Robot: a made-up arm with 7 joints.
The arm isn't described. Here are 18 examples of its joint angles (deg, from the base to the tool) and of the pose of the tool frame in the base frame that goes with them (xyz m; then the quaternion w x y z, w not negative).
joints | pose
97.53 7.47 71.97 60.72 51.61 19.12 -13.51 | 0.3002 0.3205 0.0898 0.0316 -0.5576 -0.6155 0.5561
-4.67 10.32 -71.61 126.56 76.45 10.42 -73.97 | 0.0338 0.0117 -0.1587 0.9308 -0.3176 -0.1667 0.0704
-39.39 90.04 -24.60 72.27 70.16 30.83 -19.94 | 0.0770 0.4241 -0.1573 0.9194 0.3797 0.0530 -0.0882
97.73 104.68 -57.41 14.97 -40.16 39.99 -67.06 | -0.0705 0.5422 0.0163 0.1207 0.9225 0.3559 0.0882
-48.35 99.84 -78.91 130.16 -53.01 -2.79 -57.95 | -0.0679 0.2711 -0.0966 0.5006 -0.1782 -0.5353 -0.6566
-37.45 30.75 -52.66 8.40 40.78 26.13 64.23 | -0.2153 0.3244 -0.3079 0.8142 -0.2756 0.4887 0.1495
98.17 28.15 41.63 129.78 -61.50 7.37 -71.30 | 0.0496 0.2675 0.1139 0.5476 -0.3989 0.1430 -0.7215
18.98 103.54 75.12 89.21 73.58 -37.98 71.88 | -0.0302 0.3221 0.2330 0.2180 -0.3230 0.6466 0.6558
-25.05 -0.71 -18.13 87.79 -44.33 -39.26 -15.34 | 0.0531 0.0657 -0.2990 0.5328 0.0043 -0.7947 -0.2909
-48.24 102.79 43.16 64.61 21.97 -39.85 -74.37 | 0.2165 0.4138 0.0307 0.1167 0.5356 -0.8362 -0.0192
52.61 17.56 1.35 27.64 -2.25 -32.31 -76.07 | 0.3581 0.2501 -0.1663 0.3330 0.4648 -0.6559 0.4929
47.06 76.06 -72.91 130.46 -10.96 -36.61 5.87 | 0.1447 0.2128 -0.0785 0.0976 -0.1167 -0.6467 -0.7474
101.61 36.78 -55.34 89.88 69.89 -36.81 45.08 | 0.2579 0.1499 0.1598 0.1247 0.2797 0.7741 0.5540
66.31 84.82 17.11 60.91 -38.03 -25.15 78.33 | 0.0460 0.4604 0.1476 0.6609 0.5509 -0.3000 -0.4120
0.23 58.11 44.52 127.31 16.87 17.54 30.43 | 0.1043 0.2910 0.0186 0.4511 0.2947 -0.7541 -0.3754
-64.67 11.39 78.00 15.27 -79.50 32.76 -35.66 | -0.3589 0.2553 -0.1810 0.5630 0.4069 0.6571 -0.2928
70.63 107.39 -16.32 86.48 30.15 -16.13 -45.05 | 0.0335 0.3831 0.1751 0.0715 -0.6030 0.7884 -0.0983
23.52 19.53 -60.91 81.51 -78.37 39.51 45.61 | 0.2036 0.0661 -0.2460 0.4989 0.3808 -0.2008 -0.7522
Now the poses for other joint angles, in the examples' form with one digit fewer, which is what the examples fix.
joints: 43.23 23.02 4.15 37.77 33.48 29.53 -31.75
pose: 0.324 0.285 -0.181 0.828 0.172 -0.386 0.368
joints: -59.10 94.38 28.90 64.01 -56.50 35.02 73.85
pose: 0.164 0.442 -0.071 0.675 0.420 0.465 -0.390
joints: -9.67 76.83 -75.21 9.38 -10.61 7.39 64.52
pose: -0.013 0.532 -0.124 0.673 0.058 0.694 -0.251
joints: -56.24 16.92 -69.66 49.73 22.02 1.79 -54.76
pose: -0.292 0.105 -0.254 0.931 0.097 0.061 -0.347
